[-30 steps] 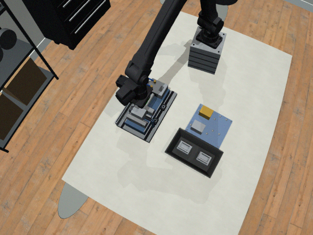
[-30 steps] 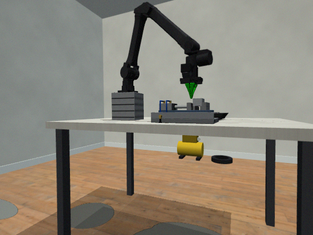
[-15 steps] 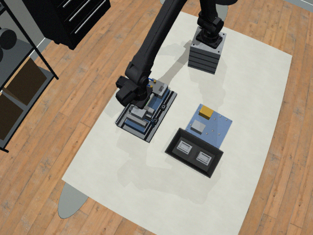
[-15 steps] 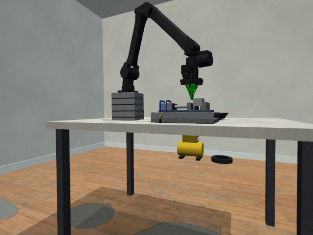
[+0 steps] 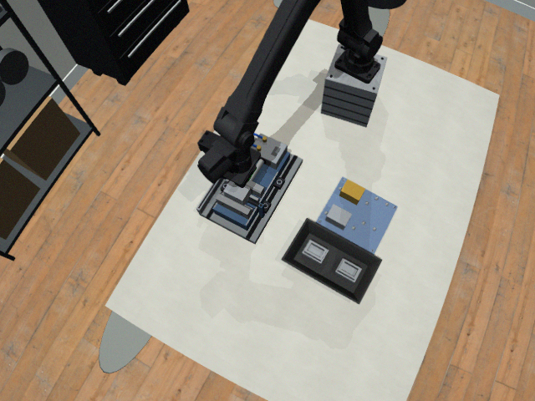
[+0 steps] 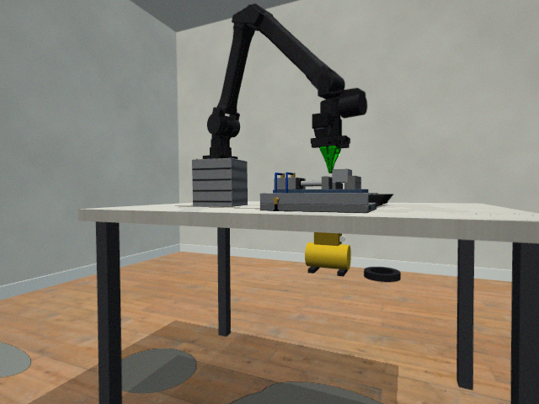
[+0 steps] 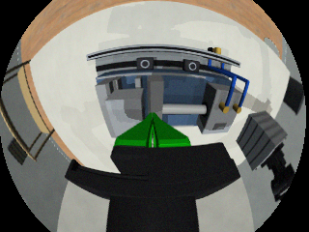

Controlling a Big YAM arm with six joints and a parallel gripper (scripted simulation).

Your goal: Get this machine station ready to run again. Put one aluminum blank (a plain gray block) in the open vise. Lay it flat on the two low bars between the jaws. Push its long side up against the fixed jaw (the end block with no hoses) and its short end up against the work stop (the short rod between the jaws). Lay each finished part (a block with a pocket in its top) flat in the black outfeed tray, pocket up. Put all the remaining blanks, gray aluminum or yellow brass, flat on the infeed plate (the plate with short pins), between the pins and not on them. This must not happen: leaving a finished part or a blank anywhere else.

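Now: hand 130 mm past the hose-end block, 10 mm to the left of it and 40 mm above it. Round my hand: yellow brass blank 180 mm behind, 260 mm to the left, 90 mm below.
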